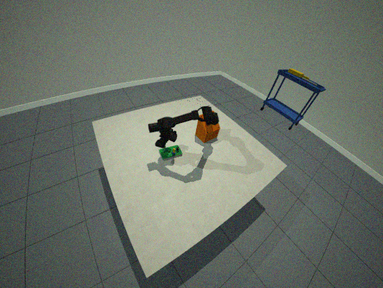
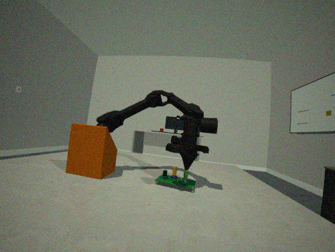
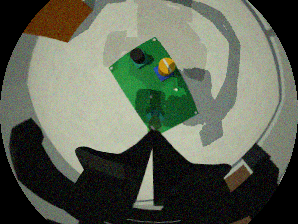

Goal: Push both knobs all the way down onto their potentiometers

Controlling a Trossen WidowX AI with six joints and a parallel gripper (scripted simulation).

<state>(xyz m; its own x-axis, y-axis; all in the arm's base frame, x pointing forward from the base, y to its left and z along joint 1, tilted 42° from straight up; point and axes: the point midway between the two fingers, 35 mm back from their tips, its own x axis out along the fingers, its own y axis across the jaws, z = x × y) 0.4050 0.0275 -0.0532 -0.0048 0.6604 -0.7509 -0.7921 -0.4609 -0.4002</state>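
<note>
Right now the green knob is 2 cm below my gripper tip. Round my gripper tip: yellow knob 6 cm to the left, 5 cm behind, 2 cm below.
</note>
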